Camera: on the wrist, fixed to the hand. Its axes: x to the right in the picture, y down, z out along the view.
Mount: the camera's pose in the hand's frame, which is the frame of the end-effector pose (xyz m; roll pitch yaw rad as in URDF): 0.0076 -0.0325 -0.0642 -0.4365 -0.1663 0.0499
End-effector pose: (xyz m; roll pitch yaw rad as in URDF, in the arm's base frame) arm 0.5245 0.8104 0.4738 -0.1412 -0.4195 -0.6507
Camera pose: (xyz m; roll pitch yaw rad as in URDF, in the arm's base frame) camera 0.5242 0.7589 0.4230 -0.6147 -0.5758 -0.5648
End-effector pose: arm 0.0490 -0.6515 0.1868 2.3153 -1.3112 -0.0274
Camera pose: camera 0.0339 -0.5818 0.1992 2.3061 -1.2012 -0.4711
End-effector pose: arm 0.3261 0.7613 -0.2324 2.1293 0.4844 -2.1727
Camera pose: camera 0.3797 0.7127 -0.2302 1.6034 0.5229 -2.3660
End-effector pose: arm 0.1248 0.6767 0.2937 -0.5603 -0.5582 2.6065
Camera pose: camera 0.1338 0.7430 0.2662 -1.0882 -0.6668 2.7722
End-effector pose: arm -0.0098 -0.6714 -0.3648 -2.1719 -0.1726 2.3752
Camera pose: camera 0.0166 -0.6488 -0.3013 -2.6157 -0.0370 2.4842
